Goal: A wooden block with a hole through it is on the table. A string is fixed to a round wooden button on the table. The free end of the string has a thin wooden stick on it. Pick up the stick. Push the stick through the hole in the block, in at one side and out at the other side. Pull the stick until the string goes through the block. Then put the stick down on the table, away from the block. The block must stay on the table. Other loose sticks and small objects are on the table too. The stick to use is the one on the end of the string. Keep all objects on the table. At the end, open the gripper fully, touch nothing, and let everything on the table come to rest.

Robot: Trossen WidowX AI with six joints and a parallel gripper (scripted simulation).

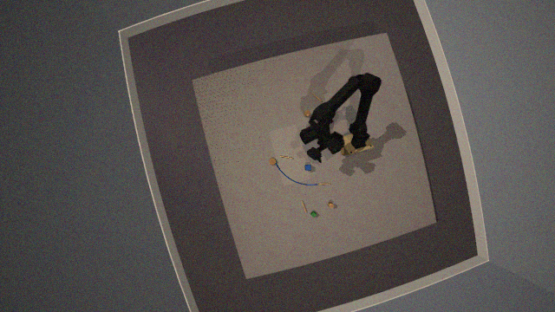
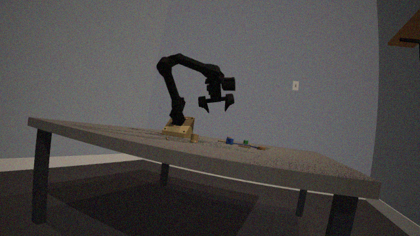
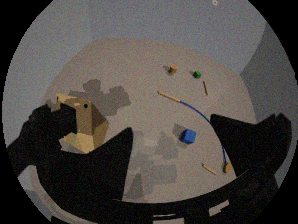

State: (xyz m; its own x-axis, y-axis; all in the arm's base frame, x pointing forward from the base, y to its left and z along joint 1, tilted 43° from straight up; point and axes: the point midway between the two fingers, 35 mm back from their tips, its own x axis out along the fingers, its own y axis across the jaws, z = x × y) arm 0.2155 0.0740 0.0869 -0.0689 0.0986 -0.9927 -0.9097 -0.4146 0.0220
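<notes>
Right now the blue block is 15 cm below my gripper tip, 8 cm ahead of it and 4 cm to the left of it. Also, from my gripper tip: green cube 32 cm to the left, 16 cm below, 12 cm ahead; then thin wooden stick 16 cm to the left, 16 cm below, 3 cm ahead; then round wooden button 28 cm ahead, 16 cm below, 5 cm to the right.
</notes>
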